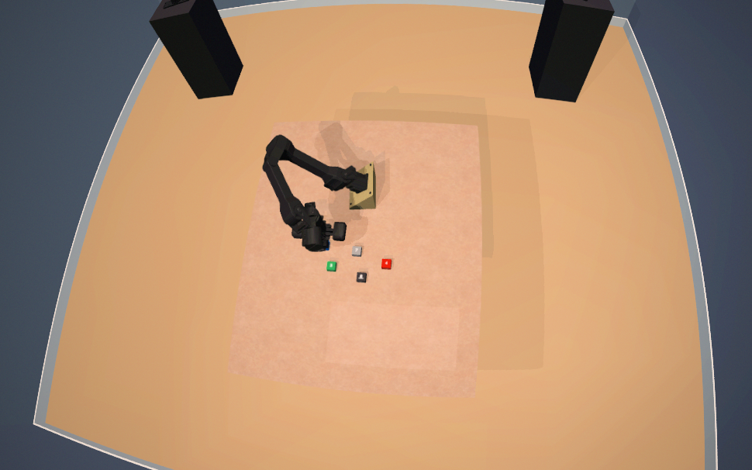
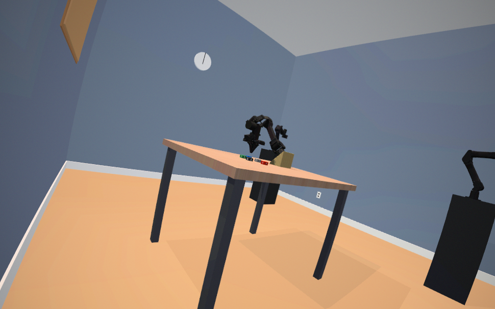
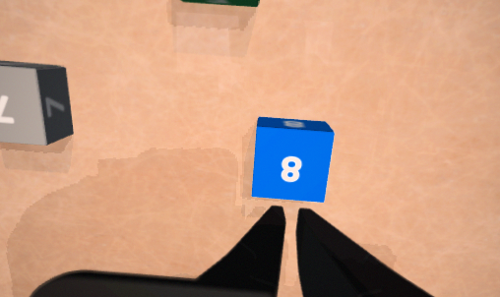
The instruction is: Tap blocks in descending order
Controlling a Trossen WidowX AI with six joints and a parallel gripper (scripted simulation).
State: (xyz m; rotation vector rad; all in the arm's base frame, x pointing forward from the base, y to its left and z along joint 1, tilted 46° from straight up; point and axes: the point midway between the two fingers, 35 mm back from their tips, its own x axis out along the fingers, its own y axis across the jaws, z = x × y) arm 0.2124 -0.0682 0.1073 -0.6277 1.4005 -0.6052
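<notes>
My gripper tip is now 4 cm above the blue block and 1 cm short of it. From my gripper tip the other things lie so: grey block (12 cm to the left, 4 cm below, 3 cm ahead); then black block (14 cm to the left, 12 cm ahead, 4 cm below); then green block (9 cm ahead, 4 cm below, 3 cm to the left).
</notes>
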